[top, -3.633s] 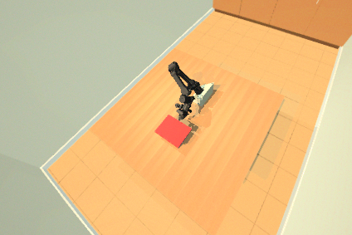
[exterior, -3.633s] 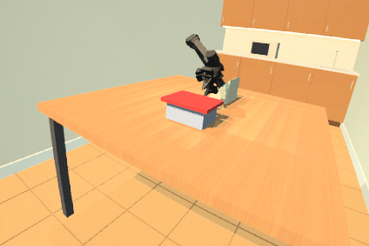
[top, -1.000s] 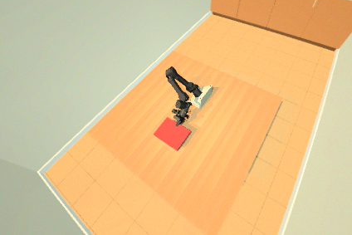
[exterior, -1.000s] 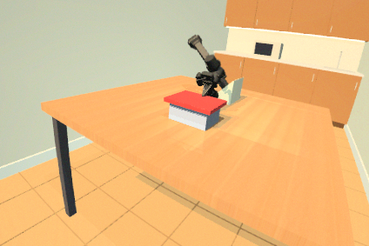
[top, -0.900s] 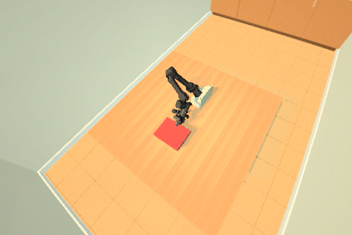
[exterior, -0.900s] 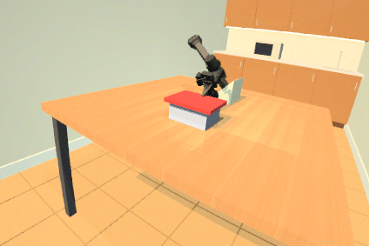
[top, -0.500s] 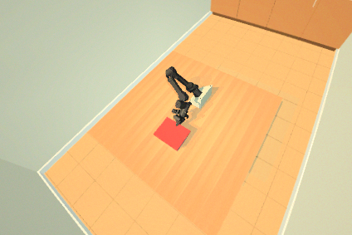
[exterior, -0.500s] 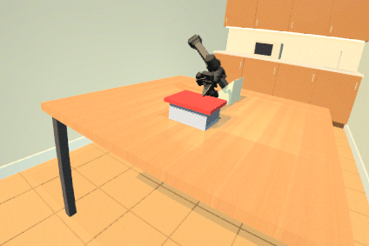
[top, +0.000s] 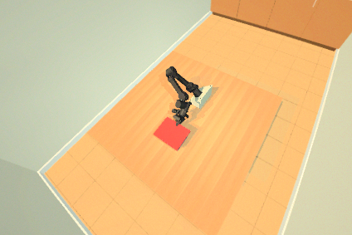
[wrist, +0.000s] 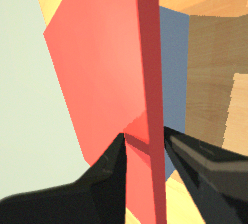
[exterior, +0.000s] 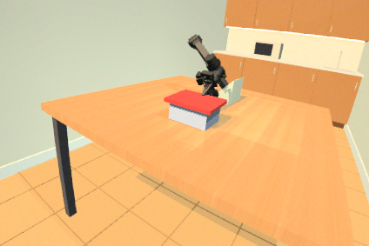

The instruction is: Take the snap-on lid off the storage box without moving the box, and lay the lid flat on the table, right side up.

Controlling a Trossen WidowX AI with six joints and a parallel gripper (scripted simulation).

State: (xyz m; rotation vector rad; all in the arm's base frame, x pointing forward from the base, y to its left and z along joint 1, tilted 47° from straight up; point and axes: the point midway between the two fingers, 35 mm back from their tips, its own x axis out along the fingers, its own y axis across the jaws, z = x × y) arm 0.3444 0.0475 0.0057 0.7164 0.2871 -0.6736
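Now: gripper tip 8 cm short of the lid. Round my gripper tip: storage box 8 cm ahead, 5 cm below.
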